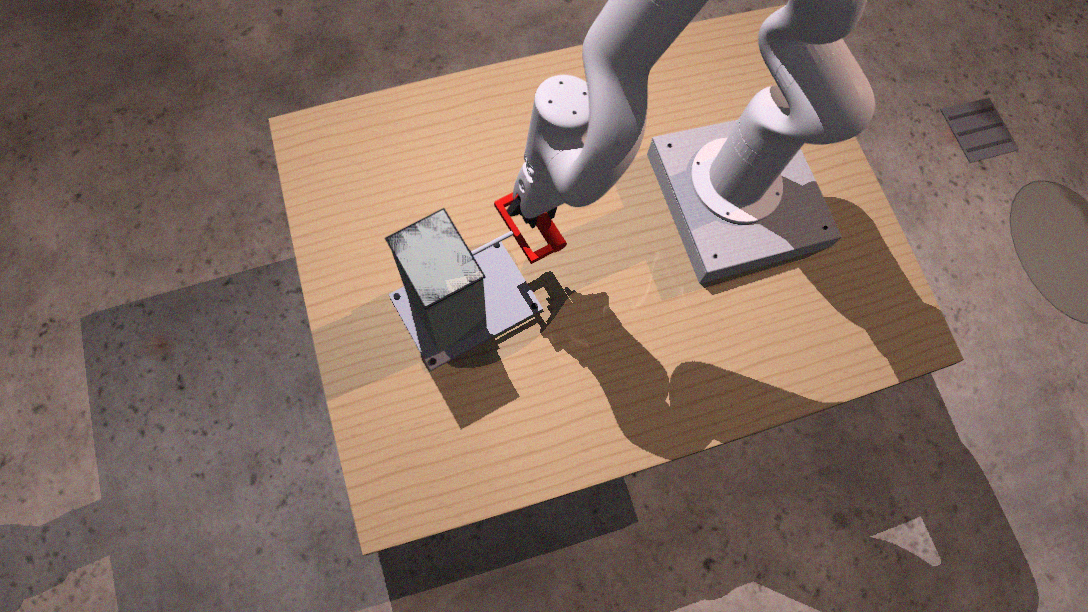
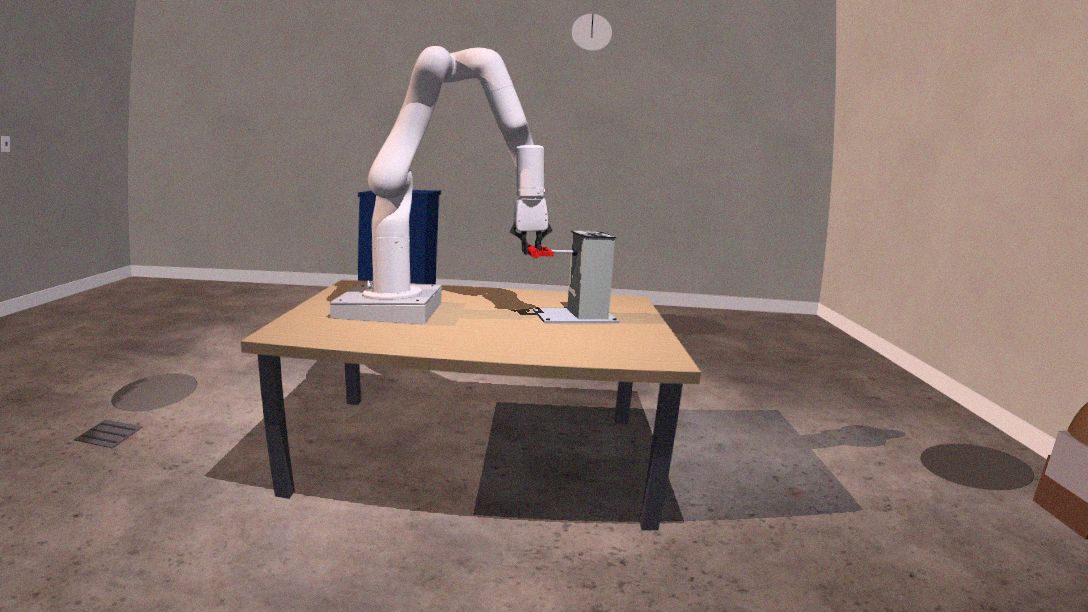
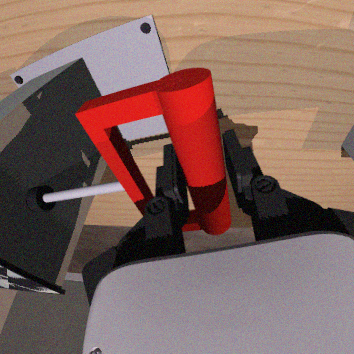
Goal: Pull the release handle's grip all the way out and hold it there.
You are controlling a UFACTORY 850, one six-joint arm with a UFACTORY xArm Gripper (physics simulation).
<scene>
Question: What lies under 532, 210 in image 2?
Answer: The gripper.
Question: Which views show the gripper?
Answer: Image 1, image 2 and image 3: all of them.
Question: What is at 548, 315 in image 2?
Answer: A pale base plate.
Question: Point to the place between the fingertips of the gripper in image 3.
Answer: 201, 153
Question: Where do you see a pale base plate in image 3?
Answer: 130, 54
</scene>
